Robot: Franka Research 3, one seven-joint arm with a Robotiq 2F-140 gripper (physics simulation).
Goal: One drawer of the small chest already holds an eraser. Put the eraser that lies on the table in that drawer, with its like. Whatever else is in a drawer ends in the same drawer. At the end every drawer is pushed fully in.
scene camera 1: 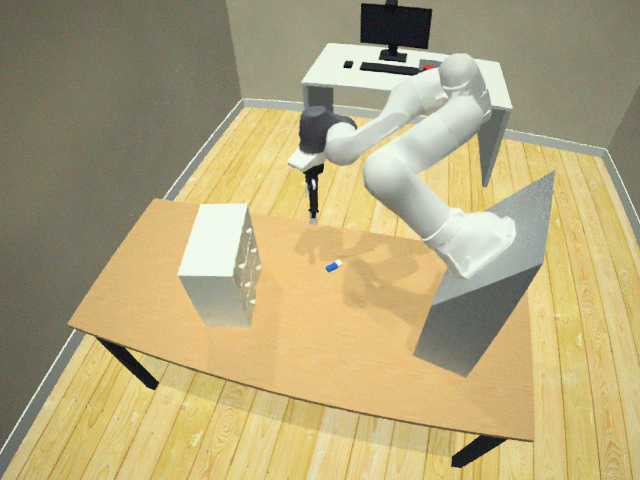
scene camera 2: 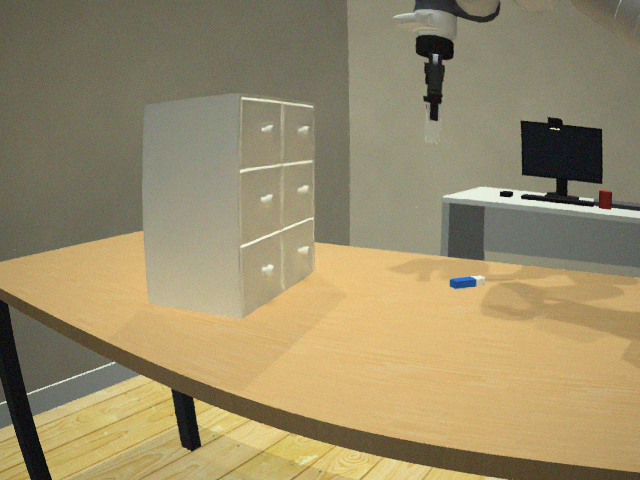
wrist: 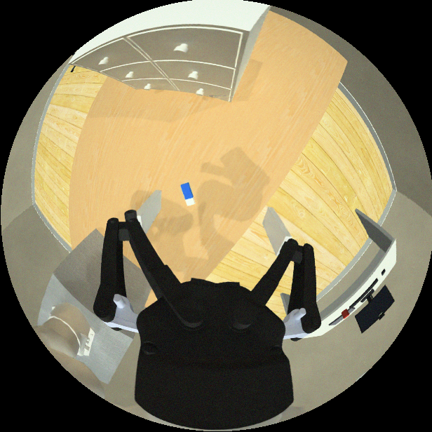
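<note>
The eraser, blue with a white end, lies flat on the table. The small white chest stands on the table, to the left of the eraser in both scene views. It has two columns of three drawers with small knobs, all looking pushed in; their insides are hidden. My gripper is open and empty. It points down, high above the table's far side, apart from the eraser and the chest.
The arm's grey base block stands at the table's right in scene camera 1. A white desk with a monitor, a keyboard and a red cup stands beyond the table.
</note>
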